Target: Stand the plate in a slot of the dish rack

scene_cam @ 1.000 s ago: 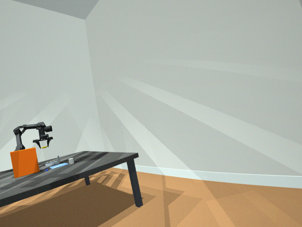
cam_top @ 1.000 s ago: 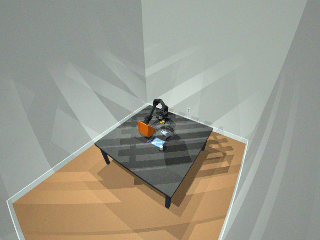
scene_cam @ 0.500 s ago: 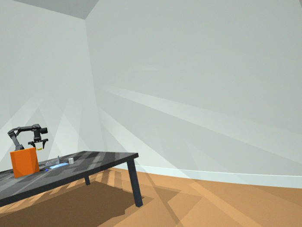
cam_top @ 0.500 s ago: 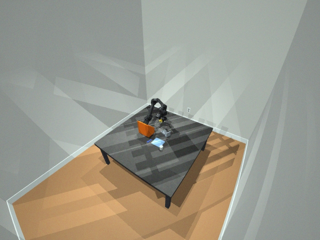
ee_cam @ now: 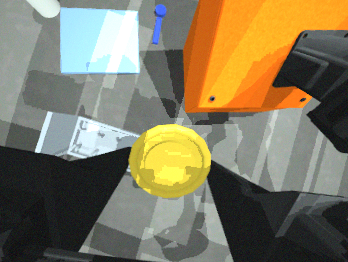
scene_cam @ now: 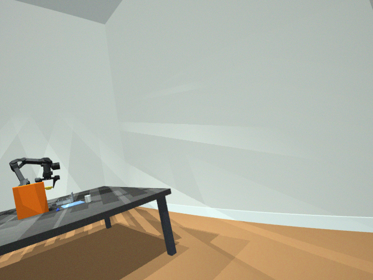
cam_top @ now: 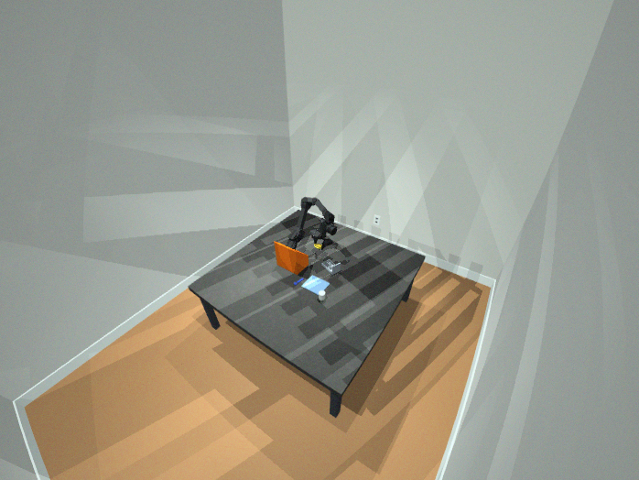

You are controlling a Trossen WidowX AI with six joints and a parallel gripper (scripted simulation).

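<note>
The grey dish rack is 11 cm ahead of my gripper tip, 1 cm to the right of it and 12 cm below it. Round my gripper tip: blue utensil (2 cm behind, 26 cm to the right, 14 cm below); then light blue mat (10 cm ahead, 22 cm to the right, 15 cm below); then yellow plate (1 cm above).
</note>
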